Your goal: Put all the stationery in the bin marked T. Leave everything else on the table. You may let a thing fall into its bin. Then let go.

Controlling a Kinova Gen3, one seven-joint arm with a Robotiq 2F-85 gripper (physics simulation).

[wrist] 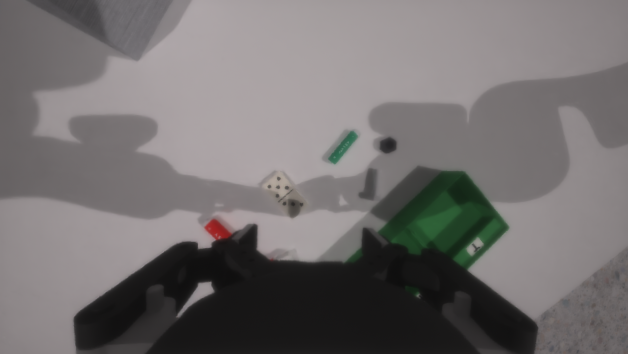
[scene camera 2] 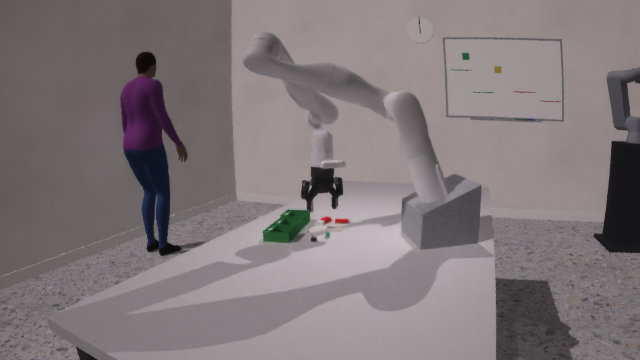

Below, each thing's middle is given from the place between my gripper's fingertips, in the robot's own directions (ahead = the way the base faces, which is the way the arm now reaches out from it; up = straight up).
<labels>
The white domino (wrist: 280, 189) lies 4 cm behind my hand and 6 cm below it. From my hand the other things lie so: green divided tray (scene camera 2: 291, 222): 11 cm ahead, 4 cm to the left, 5 cm below.
</labels>
